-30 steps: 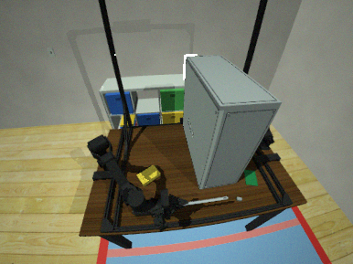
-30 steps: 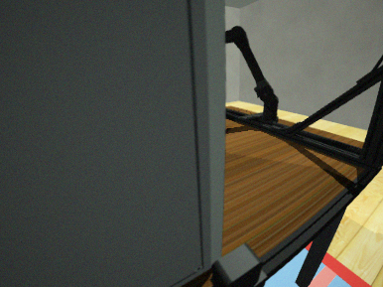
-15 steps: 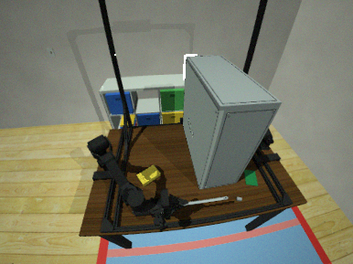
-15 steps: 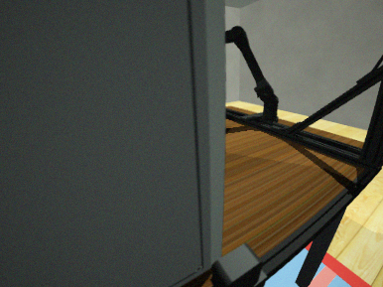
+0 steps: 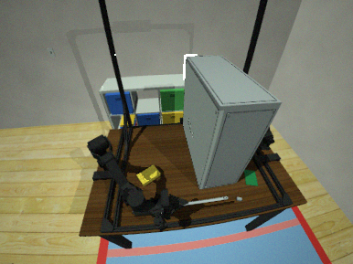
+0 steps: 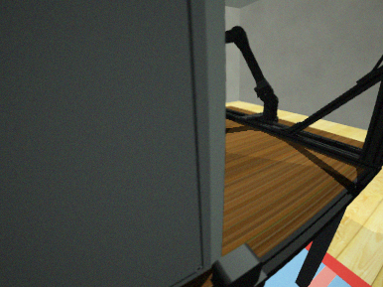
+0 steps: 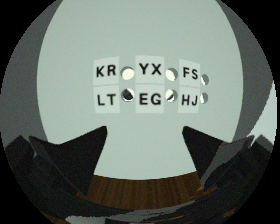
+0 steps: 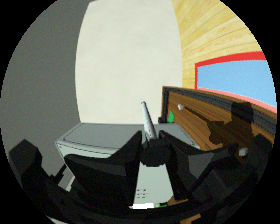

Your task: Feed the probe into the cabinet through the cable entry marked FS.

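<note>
The probe is 1 cm ahead of my right hand and 10 cm to the left of it.
</note>
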